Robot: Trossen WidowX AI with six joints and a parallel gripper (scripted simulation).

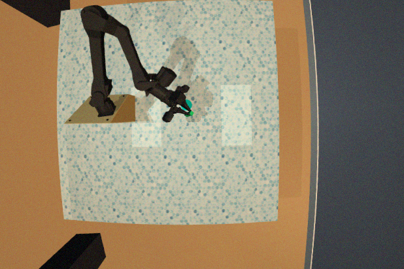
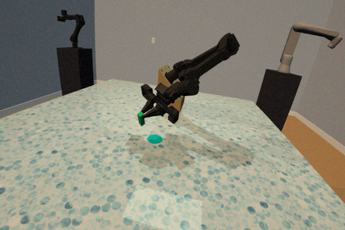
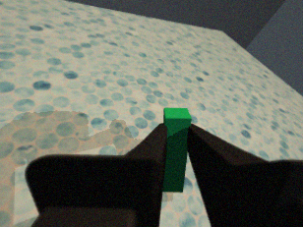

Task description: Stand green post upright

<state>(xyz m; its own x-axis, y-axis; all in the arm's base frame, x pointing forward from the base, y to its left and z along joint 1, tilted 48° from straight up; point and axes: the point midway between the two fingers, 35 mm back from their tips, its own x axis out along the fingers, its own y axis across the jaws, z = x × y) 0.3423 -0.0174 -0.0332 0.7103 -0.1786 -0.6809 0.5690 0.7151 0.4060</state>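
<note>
Right now the cyan circle is 110 mm below my gripper tip, 50 mm to the left of it and 20 mm behind it. From my gripper tip the other things lie so: green post: 20 mm below, 10 mm behind.
</note>
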